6 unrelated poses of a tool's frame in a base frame.
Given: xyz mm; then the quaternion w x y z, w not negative.
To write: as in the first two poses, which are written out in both.
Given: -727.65 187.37 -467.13 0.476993 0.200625 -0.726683 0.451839
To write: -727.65 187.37 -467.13 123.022 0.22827 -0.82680 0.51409
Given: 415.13 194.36 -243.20 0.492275 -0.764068 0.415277 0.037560
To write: 415.13 194.36 -243.20 121.020 -0.87780 0.47709 0.04315
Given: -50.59 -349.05 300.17 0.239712 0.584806 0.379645 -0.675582
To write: -50.59 -349.05 300.17 152.261 0.60237 0.39105 -0.69587
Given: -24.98 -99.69 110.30 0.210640 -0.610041 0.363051 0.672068
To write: -24.98 -99.69 110.30 155.680 -0.62404 0.37138 0.68749
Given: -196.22 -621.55 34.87 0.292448 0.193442 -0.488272 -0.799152
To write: -196.22 -621.55 34.87 145.991 0.20229 -0.51059 -0.83569
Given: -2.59 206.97 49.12 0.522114 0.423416 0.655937 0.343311
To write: -2.59 206.97 49.12 117.052 0.49646 0.76909 0.40253
